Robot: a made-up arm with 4 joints. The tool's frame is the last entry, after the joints.
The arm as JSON. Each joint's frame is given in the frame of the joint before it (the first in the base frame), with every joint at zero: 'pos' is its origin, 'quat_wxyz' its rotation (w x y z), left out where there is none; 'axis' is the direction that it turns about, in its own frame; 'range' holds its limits. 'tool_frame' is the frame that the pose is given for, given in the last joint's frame.
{
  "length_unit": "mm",
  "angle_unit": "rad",
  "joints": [
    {
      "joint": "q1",
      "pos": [
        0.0,
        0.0,
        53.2
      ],
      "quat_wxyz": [
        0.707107,
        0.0,
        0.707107,
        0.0
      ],
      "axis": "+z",
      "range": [
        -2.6,
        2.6
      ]
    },
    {
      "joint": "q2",
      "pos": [
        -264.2,
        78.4,
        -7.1
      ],
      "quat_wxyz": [
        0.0,
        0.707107,
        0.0,
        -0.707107
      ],
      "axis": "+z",
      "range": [
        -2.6,
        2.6
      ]
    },
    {
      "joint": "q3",
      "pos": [
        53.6,
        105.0,
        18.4
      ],
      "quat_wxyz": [
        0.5,
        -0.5,
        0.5,
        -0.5
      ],
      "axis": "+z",
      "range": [
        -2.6,
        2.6
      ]
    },
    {
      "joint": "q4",
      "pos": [
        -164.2,
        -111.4,
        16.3
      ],
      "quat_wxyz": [
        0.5,
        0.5,
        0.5,
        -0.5
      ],
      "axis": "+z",
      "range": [
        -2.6,
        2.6
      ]
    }
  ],
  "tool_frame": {
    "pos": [
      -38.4,
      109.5,
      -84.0
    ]
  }
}
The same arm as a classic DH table. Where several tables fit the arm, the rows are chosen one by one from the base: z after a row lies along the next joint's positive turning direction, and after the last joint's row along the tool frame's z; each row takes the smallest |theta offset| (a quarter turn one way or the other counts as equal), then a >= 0, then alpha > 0; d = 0 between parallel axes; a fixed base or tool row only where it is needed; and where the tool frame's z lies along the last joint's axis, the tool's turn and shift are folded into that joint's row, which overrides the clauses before.
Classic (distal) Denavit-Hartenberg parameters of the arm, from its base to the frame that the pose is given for. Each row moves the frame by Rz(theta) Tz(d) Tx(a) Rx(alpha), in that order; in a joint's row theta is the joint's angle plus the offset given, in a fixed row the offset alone. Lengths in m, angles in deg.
base (fixed): d 0.0532; theta_offset 90.00; a 0.0000; alpha 90.00
q1: d -0.0071; theta_offset 0.00; a 0.0784; alpha -90.00
q2: d 0.2826; theta_offset 0.00; a -0.1050; alpha -90.00
q3: d 0.0699; theta_offset 0.00; a -0.1642; alpha 90.00
q4: d 0.0000; theta_offset 19.32; a 0.1160; alpha 0.00
tool (fixed): d 0.0274; theta_offset -109.32; a 0.0000; alpha 0.00
Joint limits (deg, base to tool): -148.97..148.97 -148.97..148.97 -148.97..148.97 -148.97..148.97

